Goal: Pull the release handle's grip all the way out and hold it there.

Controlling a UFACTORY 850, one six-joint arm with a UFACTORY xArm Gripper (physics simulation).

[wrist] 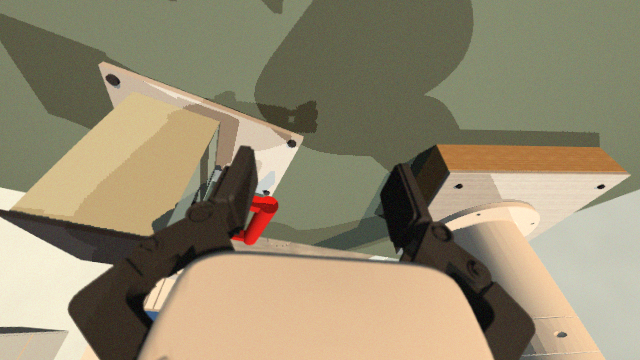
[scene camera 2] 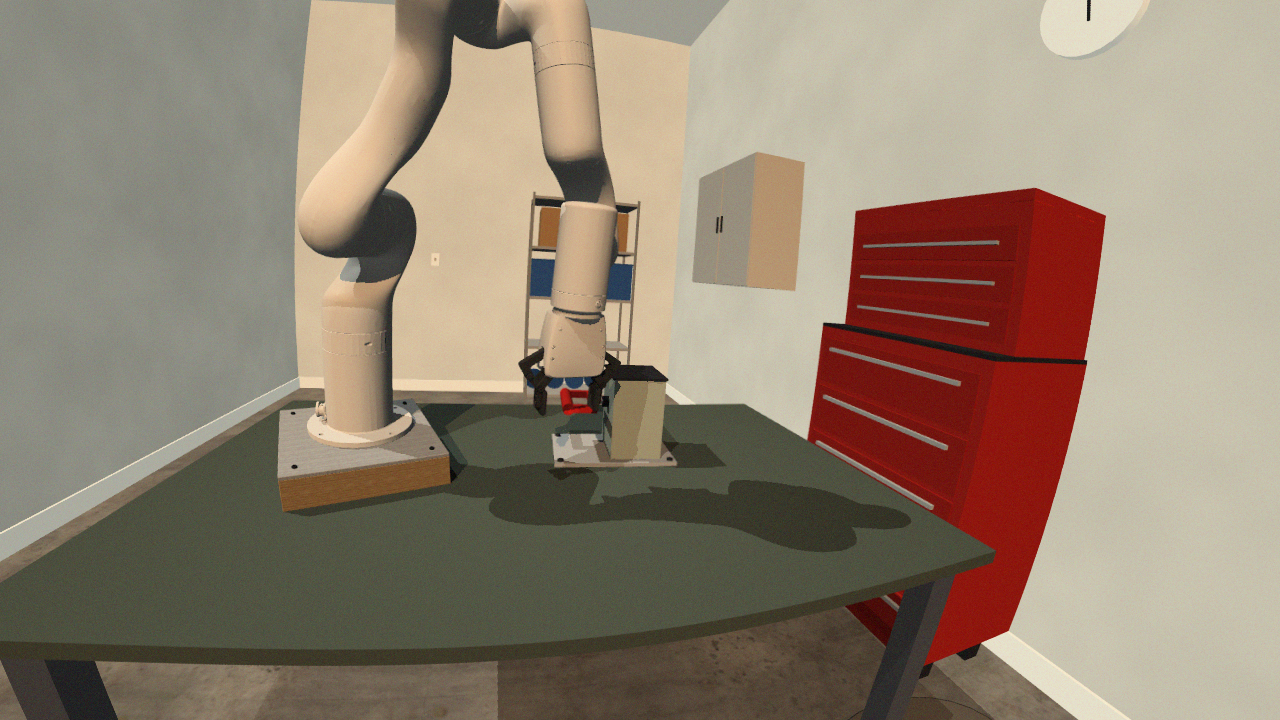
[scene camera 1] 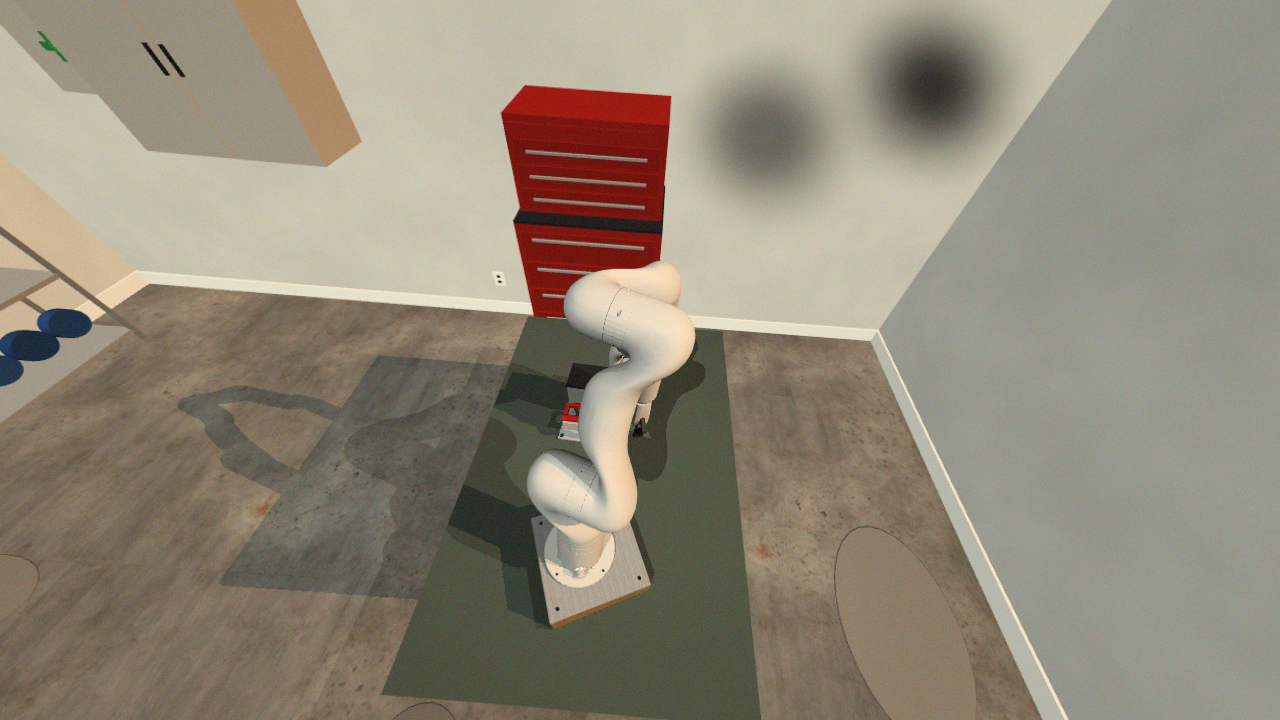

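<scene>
The release handle's red grip (scene camera 1: 571, 411) (scene camera 2: 565, 402) (wrist: 262, 223) is a squarish loop on the side of a beige box with a dark top (scene camera 2: 637, 419) (wrist: 125, 160), fixed on a pale plate (scene camera 2: 572, 454) (wrist: 272, 137). My gripper (scene camera 2: 567, 410) (wrist: 323, 171) points down and is open, with nothing held. In the wrist view the left finger covers the box-side part of the grip. The grip's outer bar shows between the fingers, much closer to the left finger. In scene camera 1 the arm hides most of the gripper. Contact with the handle cannot be told.
My arm's base block (scene camera 1: 631, 577) (scene camera 2: 358, 483) (wrist: 525, 160) stands on the green table top (scene camera 1: 689, 626) (scene camera 2: 447, 582). A red tool cabinet (scene camera 1: 586, 170) (scene camera 2: 939, 268) stands by the wall beyond the table. A wall cabinet (scene camera 2: 751, 223) and a shelf unit (scene camera 2: 635, 268) are farther back.
</scene>
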